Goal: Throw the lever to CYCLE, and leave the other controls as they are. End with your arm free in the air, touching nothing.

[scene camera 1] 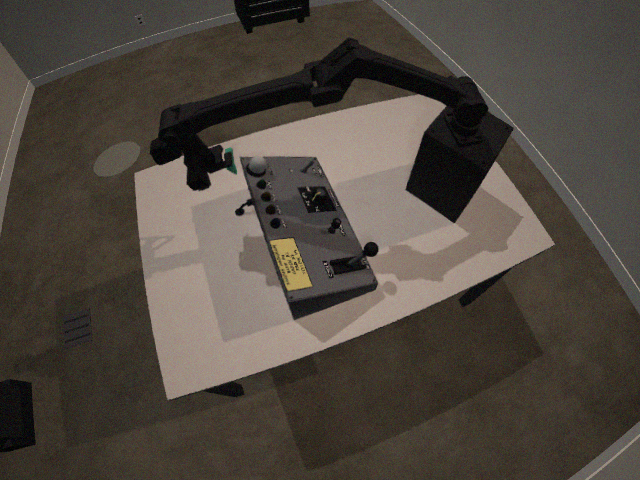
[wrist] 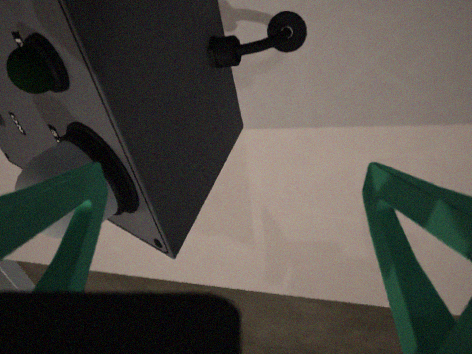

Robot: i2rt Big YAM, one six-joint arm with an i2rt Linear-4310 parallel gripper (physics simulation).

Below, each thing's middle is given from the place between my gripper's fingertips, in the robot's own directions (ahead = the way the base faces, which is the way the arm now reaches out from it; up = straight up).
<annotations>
My hand is 200 mm past the grey control panel [scene camera 1: 309, 258], 130 mm to the right of it and 100 mm above it.
</annotations>
